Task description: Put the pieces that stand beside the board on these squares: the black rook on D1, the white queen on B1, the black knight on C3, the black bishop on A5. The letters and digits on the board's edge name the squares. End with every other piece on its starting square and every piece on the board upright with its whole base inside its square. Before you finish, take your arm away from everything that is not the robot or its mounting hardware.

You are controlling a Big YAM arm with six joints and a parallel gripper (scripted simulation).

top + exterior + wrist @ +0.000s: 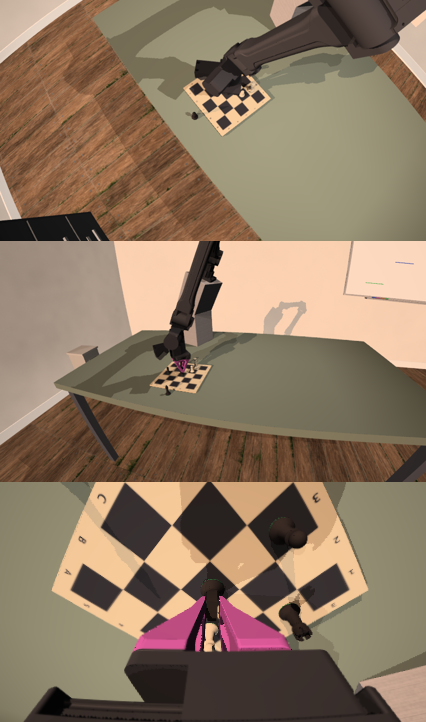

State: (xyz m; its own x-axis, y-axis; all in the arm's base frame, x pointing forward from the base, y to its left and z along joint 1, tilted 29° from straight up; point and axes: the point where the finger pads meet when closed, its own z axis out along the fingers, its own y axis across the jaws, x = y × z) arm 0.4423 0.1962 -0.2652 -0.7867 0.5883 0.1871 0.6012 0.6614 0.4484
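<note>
My hand is 30 mm above the chessboard. From my hand the other things lie so: small white piece 40 mm behind, 30 mm to the left, 10 mm below; then white queen 80 mm behind, 30 mm to the left.
</note>
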